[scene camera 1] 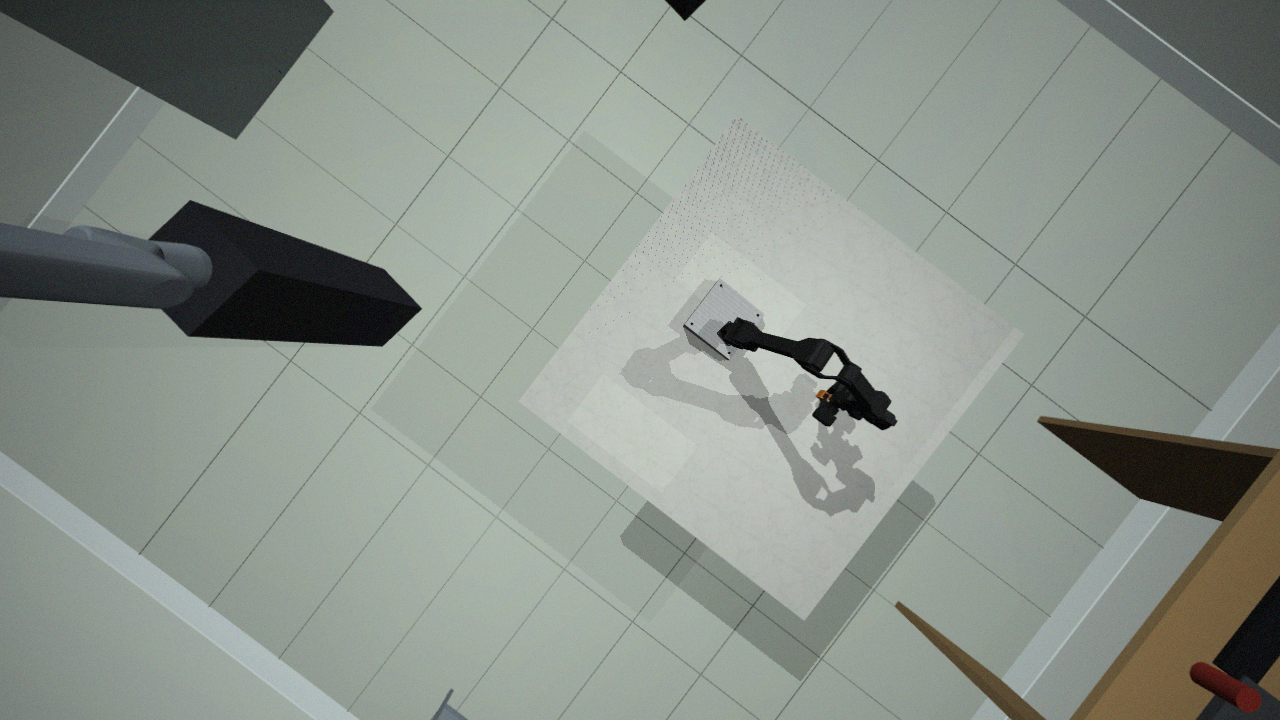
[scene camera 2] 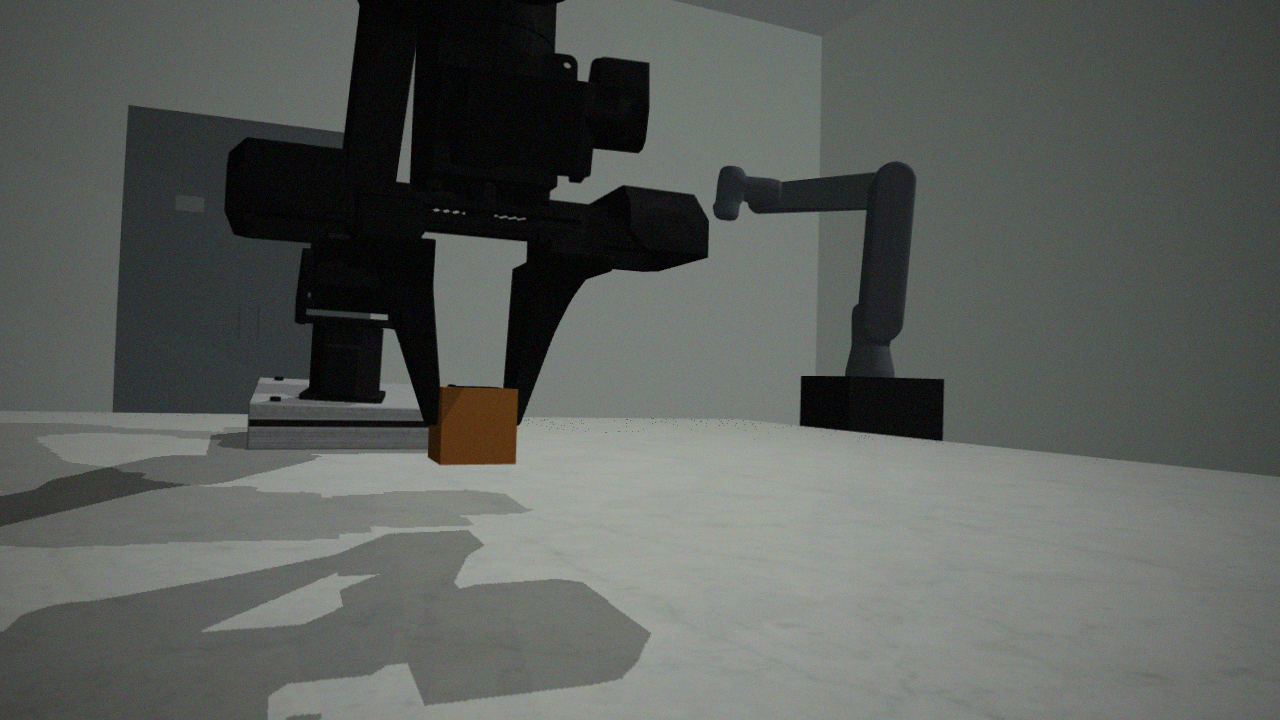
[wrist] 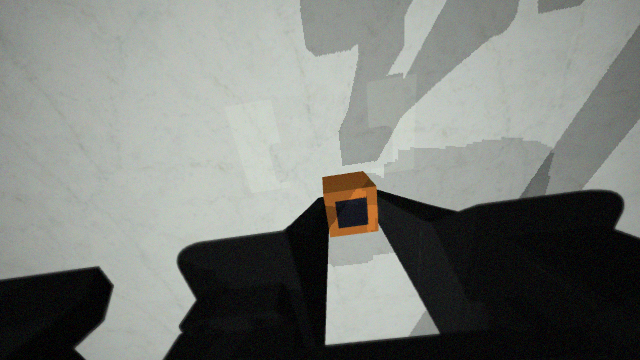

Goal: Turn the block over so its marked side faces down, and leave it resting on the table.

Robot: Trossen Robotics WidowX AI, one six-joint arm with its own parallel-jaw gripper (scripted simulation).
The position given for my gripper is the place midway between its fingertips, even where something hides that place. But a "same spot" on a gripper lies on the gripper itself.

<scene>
my gripper: scene camera 1 823, 396; scene camera 2; wrist
same spot on my gripper: (wrist: 552, 267) = (scene camera 2: 419, 219)
</scene>
